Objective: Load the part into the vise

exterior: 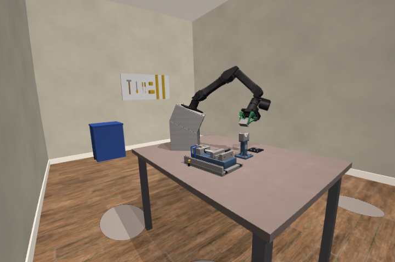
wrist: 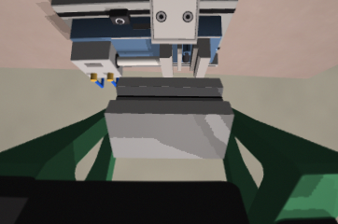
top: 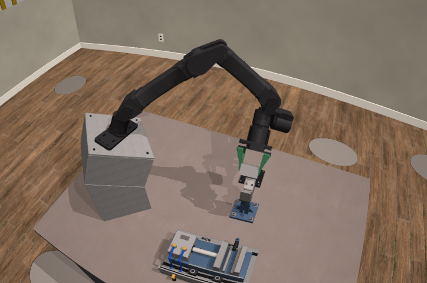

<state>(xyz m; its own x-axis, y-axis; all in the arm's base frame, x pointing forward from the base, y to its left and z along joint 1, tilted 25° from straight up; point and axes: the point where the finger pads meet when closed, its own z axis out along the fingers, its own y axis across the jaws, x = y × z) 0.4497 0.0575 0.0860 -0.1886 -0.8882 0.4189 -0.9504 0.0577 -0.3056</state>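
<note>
The part is 10 mm to the left of my hand and 10 mm below it. The rest, counted from my hand: black infeed plate: 20 mm behind, 170 mm to the left, 230 mm below; then work stop rod: 30 mm ahead, 210 mm to the right, 140 mm below; then piston rod: 50 mm behind, 260 mm to the right, 150 mm below.
</note>
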